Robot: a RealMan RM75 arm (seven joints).
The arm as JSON. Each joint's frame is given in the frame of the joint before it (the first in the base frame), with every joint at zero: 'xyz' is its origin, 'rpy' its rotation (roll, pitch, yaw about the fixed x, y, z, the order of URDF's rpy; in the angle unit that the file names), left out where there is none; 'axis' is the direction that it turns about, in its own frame. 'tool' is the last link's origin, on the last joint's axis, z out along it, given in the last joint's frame.
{
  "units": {
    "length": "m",
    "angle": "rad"
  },
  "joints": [
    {
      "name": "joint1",
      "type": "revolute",
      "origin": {
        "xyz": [
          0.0,
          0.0,
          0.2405
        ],
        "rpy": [
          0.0,
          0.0,
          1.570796
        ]
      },
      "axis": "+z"
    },
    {
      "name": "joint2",
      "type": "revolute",
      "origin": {
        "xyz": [
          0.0,
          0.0,
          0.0
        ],
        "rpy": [
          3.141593,
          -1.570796,
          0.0
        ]
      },
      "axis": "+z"
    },
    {
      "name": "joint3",
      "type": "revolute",
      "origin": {
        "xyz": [
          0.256,
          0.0,
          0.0
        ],
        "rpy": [
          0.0,
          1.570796,
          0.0
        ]
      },
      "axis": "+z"
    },
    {
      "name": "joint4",
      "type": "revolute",
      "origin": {
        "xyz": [
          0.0,
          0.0,
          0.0
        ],
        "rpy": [
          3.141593,
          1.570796,
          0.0
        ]
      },
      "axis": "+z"
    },
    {
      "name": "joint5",
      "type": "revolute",
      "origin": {
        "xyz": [
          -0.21,
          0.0,
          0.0
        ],
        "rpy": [
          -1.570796,
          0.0,
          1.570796
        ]
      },
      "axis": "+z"
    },
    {
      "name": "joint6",
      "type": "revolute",
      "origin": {
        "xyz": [
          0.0,
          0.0,
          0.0
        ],
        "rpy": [
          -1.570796,
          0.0,
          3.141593
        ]
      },
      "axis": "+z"
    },
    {
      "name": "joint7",
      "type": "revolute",
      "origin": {
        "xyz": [
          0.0,
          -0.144,
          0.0
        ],
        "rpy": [
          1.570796,
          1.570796,
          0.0
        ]
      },
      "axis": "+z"
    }
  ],
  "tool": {
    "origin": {
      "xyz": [
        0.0,
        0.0,
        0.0
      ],
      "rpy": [
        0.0,
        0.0,
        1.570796
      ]
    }
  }
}
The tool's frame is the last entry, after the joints.
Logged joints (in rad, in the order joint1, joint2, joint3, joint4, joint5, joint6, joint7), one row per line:
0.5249, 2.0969, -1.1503, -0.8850, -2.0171, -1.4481, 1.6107
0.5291, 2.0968, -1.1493, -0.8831, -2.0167, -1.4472, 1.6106
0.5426, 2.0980, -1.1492, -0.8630, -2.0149, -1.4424, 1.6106
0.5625, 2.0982, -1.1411, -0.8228, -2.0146, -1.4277, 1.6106
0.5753, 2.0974, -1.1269, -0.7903, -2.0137, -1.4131, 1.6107
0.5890, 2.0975, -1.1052, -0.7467, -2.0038, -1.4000, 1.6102
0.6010, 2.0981, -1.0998, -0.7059, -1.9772, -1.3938, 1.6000
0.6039, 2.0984, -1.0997, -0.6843, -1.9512, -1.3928, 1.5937
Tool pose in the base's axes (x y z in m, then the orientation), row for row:
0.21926, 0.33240, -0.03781, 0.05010, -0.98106, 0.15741, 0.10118
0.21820, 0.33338, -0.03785, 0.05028, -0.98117, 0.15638, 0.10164
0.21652, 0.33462, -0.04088, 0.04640, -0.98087, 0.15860, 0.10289
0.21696, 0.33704, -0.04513, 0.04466, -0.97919, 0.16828, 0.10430
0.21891, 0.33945, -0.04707, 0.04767, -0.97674, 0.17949, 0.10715
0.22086, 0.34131, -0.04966, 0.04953, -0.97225, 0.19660, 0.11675
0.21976, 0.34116, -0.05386, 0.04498, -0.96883, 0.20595, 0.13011
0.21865, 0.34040, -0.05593, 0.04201, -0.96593, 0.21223, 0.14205
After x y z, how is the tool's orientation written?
As a quaternion, w x y z.
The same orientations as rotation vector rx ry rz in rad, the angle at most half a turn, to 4 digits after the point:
-2.9875, 0.4793, 0.3081
-2.9875, 0.4762, 0.3095
-2.9937, 0.4841, 0.3140
-2.9917, 0.5141, 0.3187
-2.9788, 0.5474, 0.3268
-2.9617, 0.5989, 0.3556
-2.9595, 0.6291, 0.3974
-2.9560, 0.6495, 0.4347

